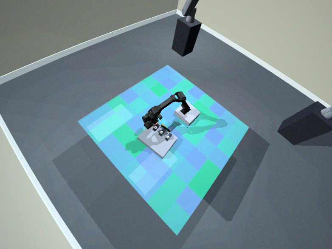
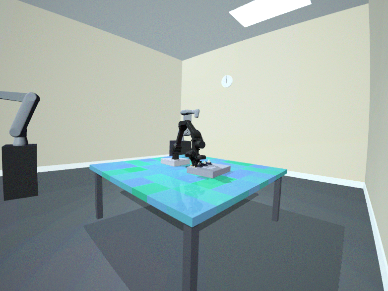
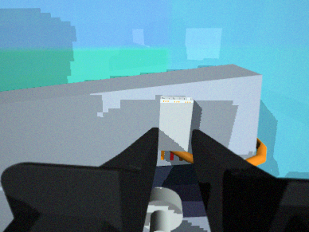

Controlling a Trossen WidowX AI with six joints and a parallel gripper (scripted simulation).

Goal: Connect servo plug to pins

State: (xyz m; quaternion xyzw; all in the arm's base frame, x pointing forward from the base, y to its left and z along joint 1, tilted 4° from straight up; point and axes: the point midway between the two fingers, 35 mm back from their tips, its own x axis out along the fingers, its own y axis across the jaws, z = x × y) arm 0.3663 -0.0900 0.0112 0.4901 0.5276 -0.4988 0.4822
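The red band is 60 mm behind my gripper tip, 70 mm to the left of it and 20 mm above it. From my gripper tip the other things lie so: grey printed holder: 90 mm ahead, 140 mm to the left, 30 mm below; then white dot: 60 mm behind, 70 mm to the left, 20 mm above.
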